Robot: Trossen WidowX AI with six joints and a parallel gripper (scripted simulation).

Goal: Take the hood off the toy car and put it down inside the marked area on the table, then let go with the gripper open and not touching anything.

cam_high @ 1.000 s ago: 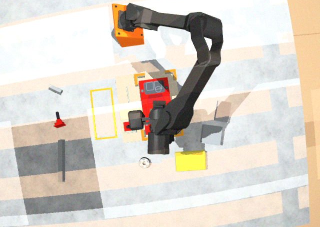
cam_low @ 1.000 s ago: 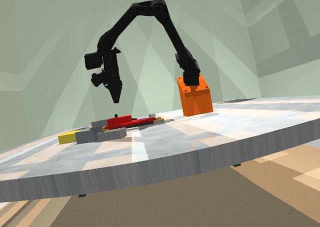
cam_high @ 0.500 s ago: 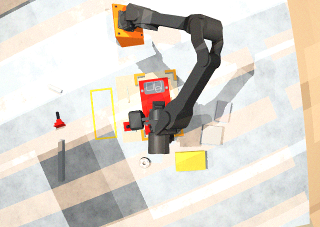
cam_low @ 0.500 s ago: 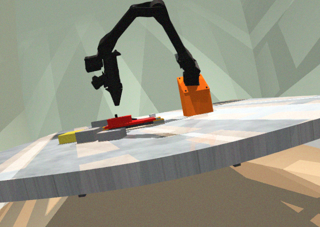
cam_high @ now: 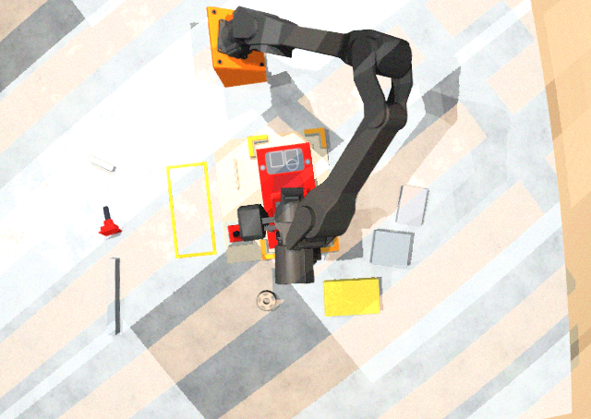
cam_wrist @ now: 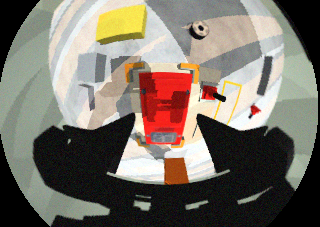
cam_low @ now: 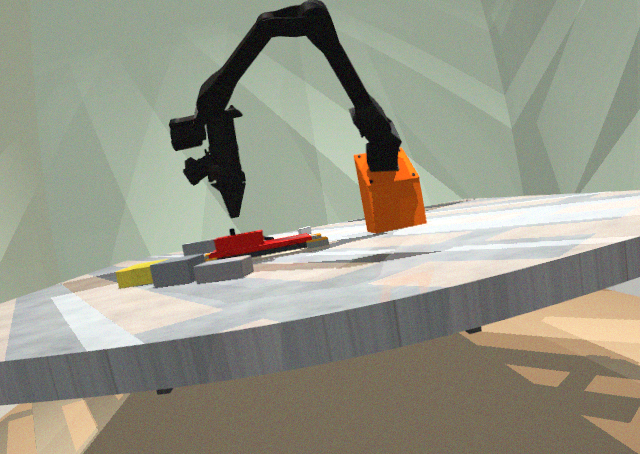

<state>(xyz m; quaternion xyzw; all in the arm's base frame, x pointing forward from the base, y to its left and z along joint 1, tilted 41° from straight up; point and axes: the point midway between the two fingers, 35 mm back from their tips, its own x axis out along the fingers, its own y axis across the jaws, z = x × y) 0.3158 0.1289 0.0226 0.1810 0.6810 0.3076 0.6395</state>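
Now: the hood 40 mm below my gripper tip.
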